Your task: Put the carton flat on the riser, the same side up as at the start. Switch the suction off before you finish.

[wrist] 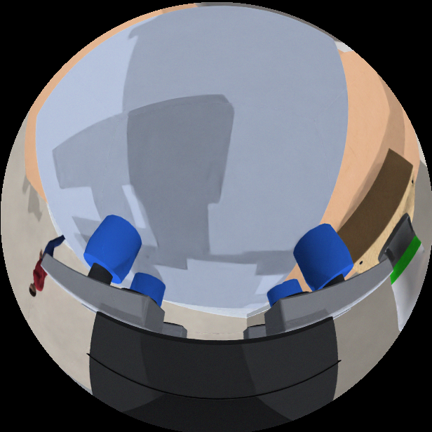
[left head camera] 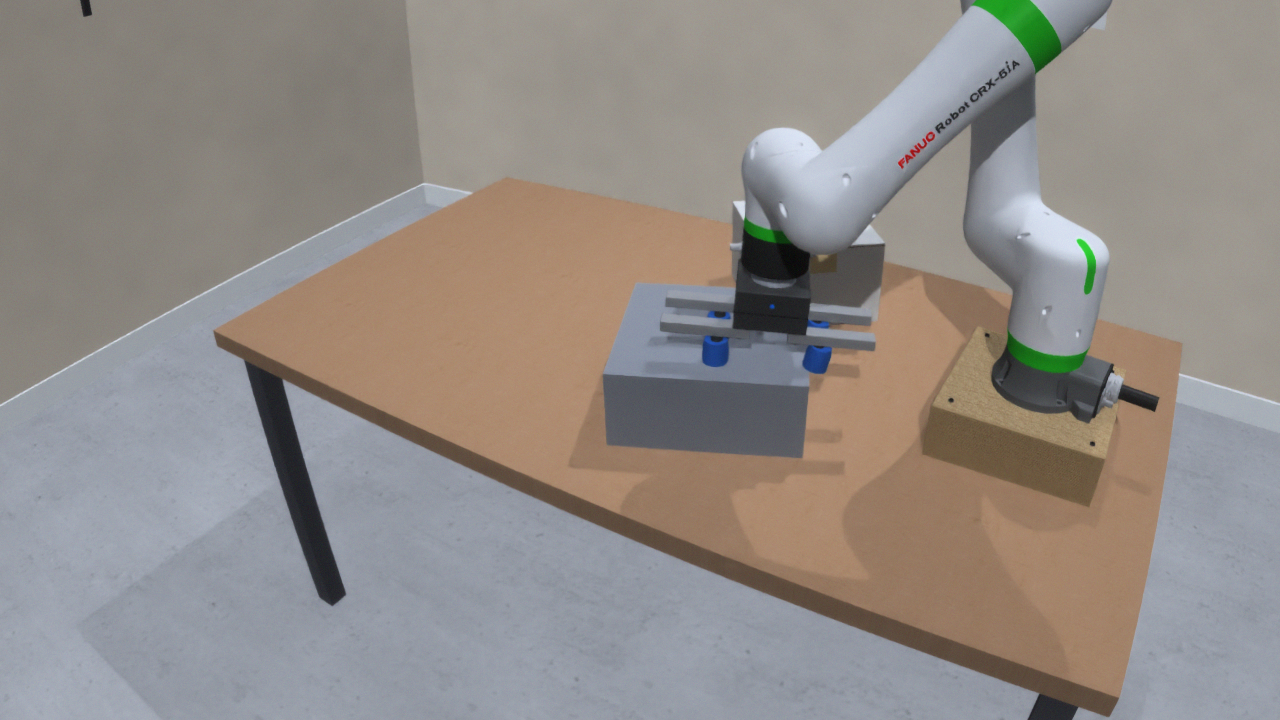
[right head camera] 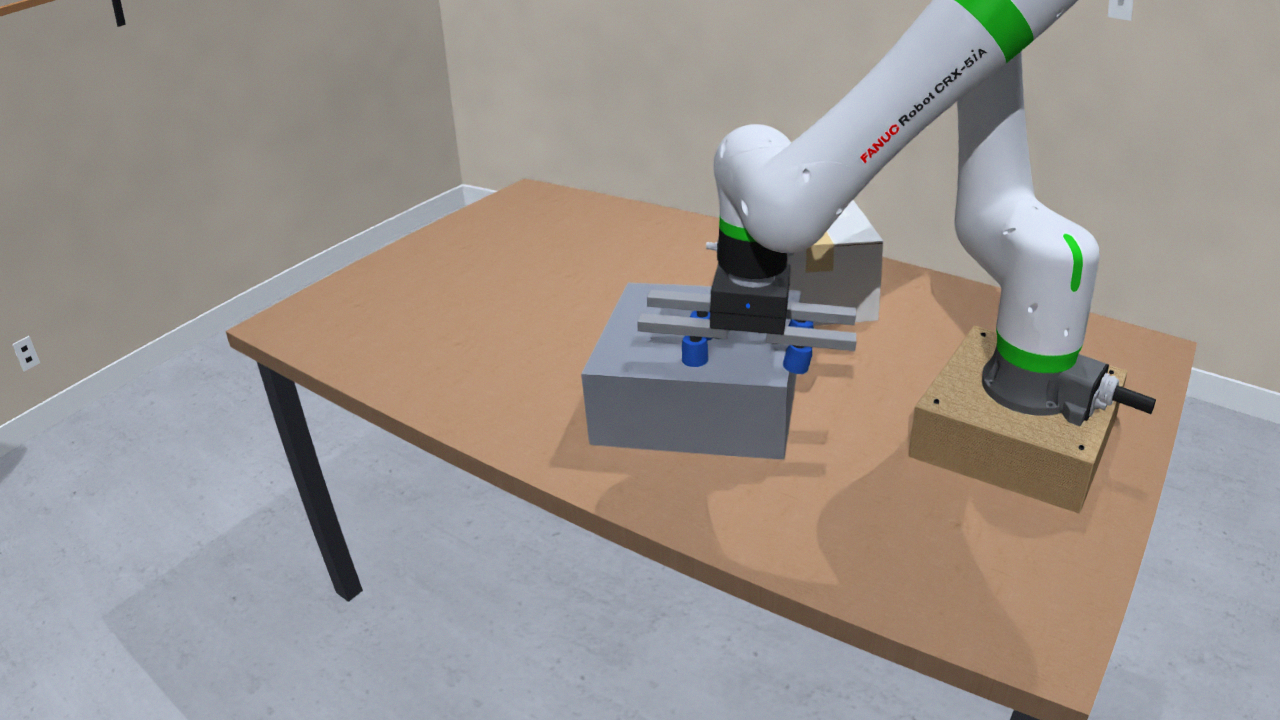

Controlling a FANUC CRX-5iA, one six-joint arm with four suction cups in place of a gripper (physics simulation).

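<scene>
The carton (left head camera: 854, 273) (right head camera: 850, 279), a whitish box with a strip of tan tape, stands on the table behind the arm's wrist. The wrist and the tool hide much of it in both head views. The riser (left head camera: 707, 411) (right head camera: 689, 414) (wrist: 280, 140) is a plain grey block on the table, in front of the carton. My gripper (left head camera: 767, 340) (right head camera: 745, 340) (wrist: 217, 270), four blue suction cups on grey bars, points down over the riser's top, with its right-hand cups near the riser's right edge. The cups carry nothing, so the gripper is open.
The robot's base stands on a tan block (left head camera: 1011, 456) (right head camera: 998, 461) at the right of the wooden table (left head camera: 429, 340) (right head camera: 438, 340). The forearm slants down to the tool from the upper right. In the wrist view, a person in red (wrist: 39, 271) shows at the lower left.
</scene>
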